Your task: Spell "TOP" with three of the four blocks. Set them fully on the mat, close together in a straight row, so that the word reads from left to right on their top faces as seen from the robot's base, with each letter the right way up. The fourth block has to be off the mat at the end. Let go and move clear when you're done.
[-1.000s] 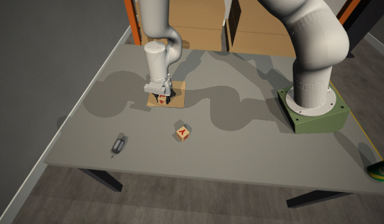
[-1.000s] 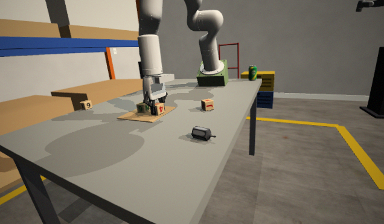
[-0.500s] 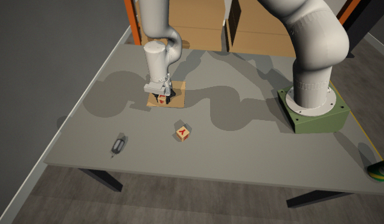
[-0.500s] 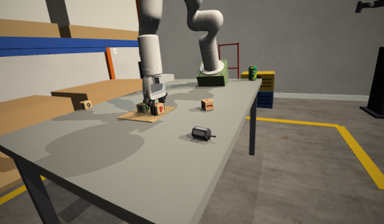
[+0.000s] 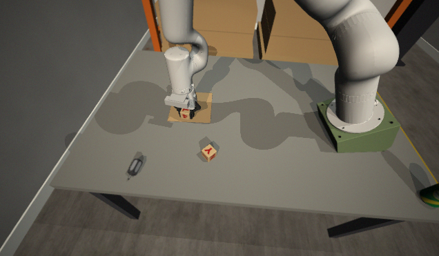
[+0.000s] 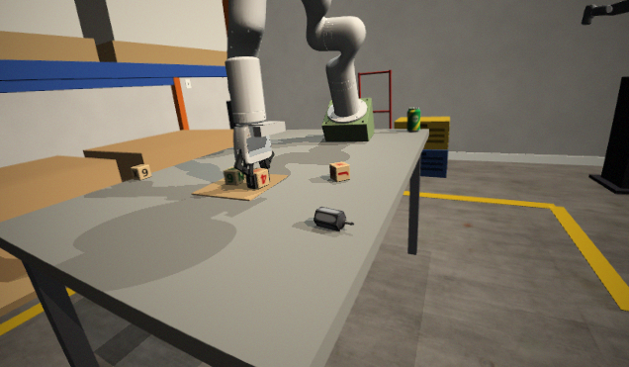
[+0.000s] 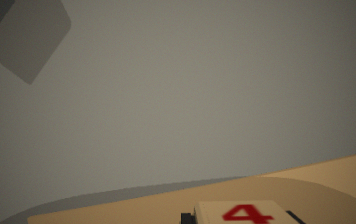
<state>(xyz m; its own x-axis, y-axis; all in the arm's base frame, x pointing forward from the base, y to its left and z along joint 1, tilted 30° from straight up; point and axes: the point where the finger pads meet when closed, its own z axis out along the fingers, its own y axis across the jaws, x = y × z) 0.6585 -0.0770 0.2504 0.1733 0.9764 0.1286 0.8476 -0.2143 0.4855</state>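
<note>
The P block lies 100 mm to the right of my hand and 20 mm behind it. From my hand the other things lie so: dark motor (280 mm to the left, 170 mm ahead, 10 mm below); tan mat (70 mm to the right, 30 mm below, 10 mm behind); green can (930 mm behind, 360 mm to the left, 30 mm above).
</note>
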